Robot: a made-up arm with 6 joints. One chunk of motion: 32 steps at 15 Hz.
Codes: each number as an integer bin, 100 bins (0 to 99) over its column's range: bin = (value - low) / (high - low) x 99, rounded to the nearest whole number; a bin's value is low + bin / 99 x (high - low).
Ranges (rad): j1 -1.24..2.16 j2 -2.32..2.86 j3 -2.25..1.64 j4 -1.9..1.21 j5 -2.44..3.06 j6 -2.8..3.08
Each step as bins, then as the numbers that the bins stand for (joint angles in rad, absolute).
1 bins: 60 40 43 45 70 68
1 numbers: 0.8206 -0.2271 -0.5604 -0.4864 1.4489 1.2388
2 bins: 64 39 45 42 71 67
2 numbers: 0.9580 -0.2794 -0.4818 -0.5806 1.5044 1.1794
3 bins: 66 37 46 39 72 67
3 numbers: 1.0267 -0.3840 -0.4425 -0.6748 1.5600 1.1794
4 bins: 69 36 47 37 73 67
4 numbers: 1.1297 -0.4364 -0.4032 -0.7377 1.6156 1.1794
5 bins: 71 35 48 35 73 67
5 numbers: 1.1984 -0.4887 -0.3639 -0.8005 1.6156 1.1794
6 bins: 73 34 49 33 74 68
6 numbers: 1.2671 -0.5410 -0.3246 -0.8633 1.6711 1.2388
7 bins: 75 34 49 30 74 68
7 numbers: 1.3358 -0.5410 -0.3246 -0.9576 1.6711 1.2388
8 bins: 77 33 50 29 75 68
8 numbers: 1.4044 -0.5933 -0.2854 -0.9890 1.7267 1.2388
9 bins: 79 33 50 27 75 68
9 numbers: 1.4731 -0.5933 -0.2854 -1.0518 1.7267 1.2388
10 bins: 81 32 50 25 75 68
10 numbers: 1.5418 -0.6457 -0.2854 -1.1146 1.7267 1.2388
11 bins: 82 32 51 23 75 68
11 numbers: 1.5762 -0.6457 -0.2461 -1.1775 1.7267 1.2388
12 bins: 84 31 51 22 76 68
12 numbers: 1.6448 -0.6980 -0.2461 -1.2089 1.7822 1.2388
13 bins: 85 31 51 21 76 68
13 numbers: 1.6792 -0.6980 -0.2461 -1.2403 1.7822 1.2388
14 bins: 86 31 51 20 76 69
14 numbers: 1.7135 -0.6980 -0.2461 -1.2717 1.7822 1.2982
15 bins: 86 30 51 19 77 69
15 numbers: 1.7135 -0.7503 -0.2461 -1.3031 1.8378 1.2982
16 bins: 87 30 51 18 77 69
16 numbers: 1.7479 -0.7503 -0.2461 -1.3345 1.8378 1.2982
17 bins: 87 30 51 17 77 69
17 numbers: 1.7479 -0.7503 -0.2461 -1.3660 1.8378 1.2982
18 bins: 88 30 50 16 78 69
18 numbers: 1.7822 -0.7503 -0.2854 -1.3974 1.8933 1.2982
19 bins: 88 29 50 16 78 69
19 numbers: 1.7822 -0.8026 -0.2854 -1.3974 1.8933 1.2982
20 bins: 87 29 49 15 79 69
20 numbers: 1.7479 -0.8026 -0.3246 -1.4288 1.9489 1.2982
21 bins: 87 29 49 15 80 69
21 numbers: 1.7479 -0.8026 -0.3246 -1.4288 2.0044 1.2982
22 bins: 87 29 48 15 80 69
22 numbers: 1.7479 -0.8026 -0.3639 -1.4288 2.0044 1.2982
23 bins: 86 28 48 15 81 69
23 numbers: 1.7135 -0.8549 -0.3639 -1.4288 2.0600 1.2982
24 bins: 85 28 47 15 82 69
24 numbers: 1.6792 -0.8549 -0.4032 -1.4288 2.1156 1.2982
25 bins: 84 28 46 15 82 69
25 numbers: 1.6448 -0.8549 -0.4425 -1.4288 2.1156 1.2982
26 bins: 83 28 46 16 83 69
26 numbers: 1.6105 -0.8549 -0.4425 -1.3974 2.1711 1.2982
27 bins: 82 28 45 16 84 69
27 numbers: 1.5762 -0.8549 -0.4818 -1.3974 2.2267 1.2982
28 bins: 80 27 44 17 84 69
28 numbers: 1.5075 -0.9073 -0.5211 -1.3660 2.2267 1.2982
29 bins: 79 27 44 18 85 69
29 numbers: 1.4731 -0.9073 -0.5211 -1.3345 2.2822 1.2982
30 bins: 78 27 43 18 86 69
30 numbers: 1.4388 -0.9073 -0.5604 -1.3345 2.3378 1.2982
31 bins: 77 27 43 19 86 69
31 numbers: 1.4044 -0.9073 -0.5604 -1.3031 2.3378 1.2982
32 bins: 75 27 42 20 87 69
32 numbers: 1.3358 -0.9073 -0.5997 -1.2717 2.3933 1.2982
